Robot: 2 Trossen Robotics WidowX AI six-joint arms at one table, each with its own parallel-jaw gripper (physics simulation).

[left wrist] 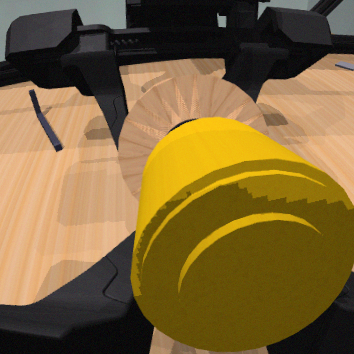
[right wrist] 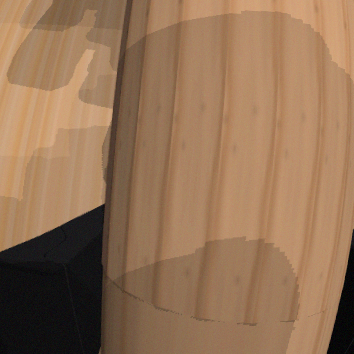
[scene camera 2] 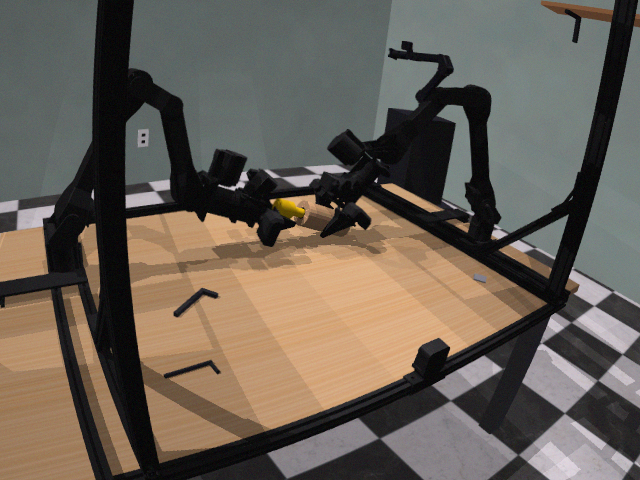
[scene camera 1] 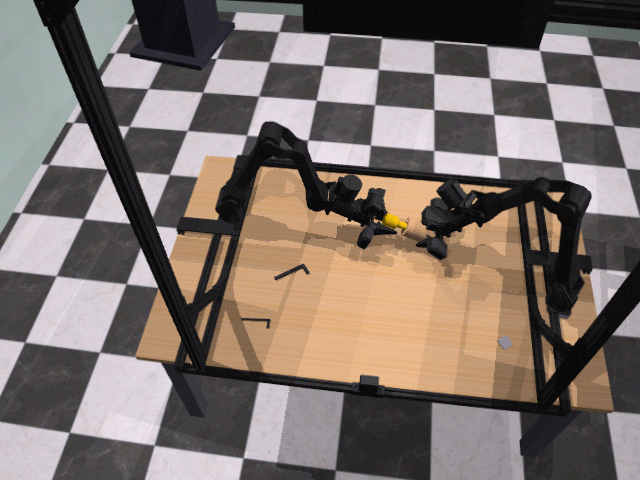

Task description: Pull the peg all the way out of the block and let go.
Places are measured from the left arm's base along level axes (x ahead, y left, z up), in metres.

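Where they show: left gripper, fingertip midpoint: [right wrist: 224, 16] [scene camera 2: 292, 221] [scene camera 1: 398, 229]; right gripper, fingertip midpoint: [scene camera 2: 314, 231] [scene camera 1: 417, 238]; left arm's base at its link origin: [scene camera 2: 65, 268] [scene camera 1: 231, 216]; right arm's base at its link origin: [scene camera 2: 478, 238] [scene camera 1: 558, 303].
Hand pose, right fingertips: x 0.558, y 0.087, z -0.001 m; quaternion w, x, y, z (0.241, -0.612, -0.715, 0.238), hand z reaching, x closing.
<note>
Each offset is from my right fingertips to the top centre of the thing. "spot": to the spot under its first point.
The yellow peg [scene camera 1: 390, 220] [scene camera 2: 285, 207] [left wrist: 240, 270] points its narrow end into the hole of the round wooden block {dx +0.017, dy +0.000, dz +0.075 m} [scene camera 1: 413, 227] [scene camera 2: 316, 214] [left wrist: 150, 110] [right wrist: 225, 165]; a dark sliver of hole shows above it in the left wrist view. How deep it sits is hidden. My left gripper [scene camera 1: 397, 227] [scene camera 2: 293, 217] has its fingers on both sides of the peg and is shut on it; the fingertips are hidden behind the peg's wide head in the left wrist view. My right gripper [scene camera 1: 415, 232] [scene camera 2: 318, 223] is shut on the block and holds it above the table.
Two black L-shaped keys {dx -0.315, dy -0.224, dz -0.010 m} [scene camera 1: 290, 271] {dx -0.358, dy -0.399, dz -0.012 m} [scene camera 1: 258, 319] lie on the table at the left. A small grey square {spot: dx +0.293, dy -0.259, dz -0.015 m} [scene camera 1: 505, 342] [scene camera 2: 479, 277] lies at the right. A black frame with uprights surrounds the table, with a small black box {spot: dx -0.018, dy -0.496, dz +0.036 m} [scene camera 1: 369, 383] [scene camera 2: 432, 355] on its front rail.
</note>
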